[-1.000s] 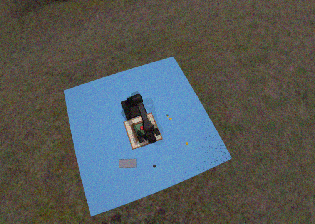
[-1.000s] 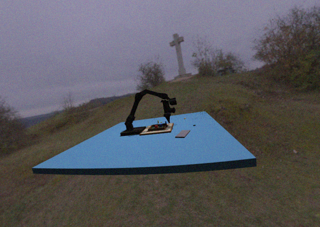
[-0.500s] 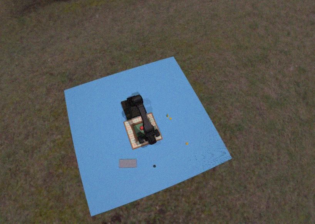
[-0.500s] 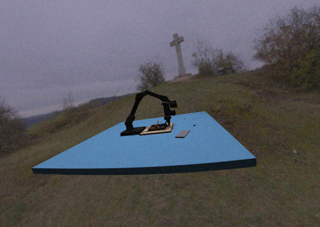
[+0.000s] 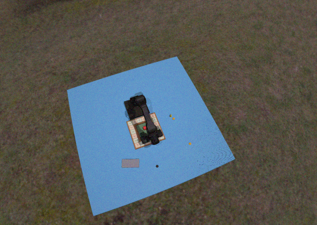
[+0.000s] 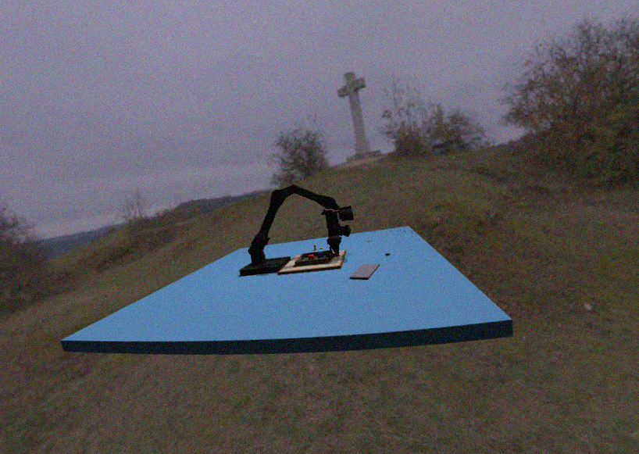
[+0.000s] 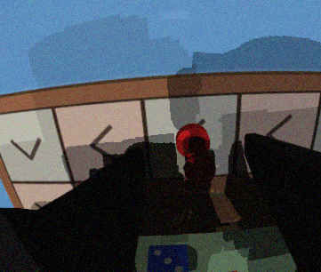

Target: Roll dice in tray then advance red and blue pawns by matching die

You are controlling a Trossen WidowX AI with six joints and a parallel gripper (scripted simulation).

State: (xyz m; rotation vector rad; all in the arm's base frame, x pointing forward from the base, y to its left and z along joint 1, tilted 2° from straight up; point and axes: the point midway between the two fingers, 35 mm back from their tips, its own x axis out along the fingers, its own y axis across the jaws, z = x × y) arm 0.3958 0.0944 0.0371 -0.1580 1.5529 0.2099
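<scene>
My gripper tip is now right at the red pawn. From my gripper tip the other things lie so: blue pawn 60 mm behind, 80 mm to the left; then small black disc 240 mm ahead, 20 mm below; then green tray 110 mm behind, 40 mm to the right, 20 mm below.
</scene>
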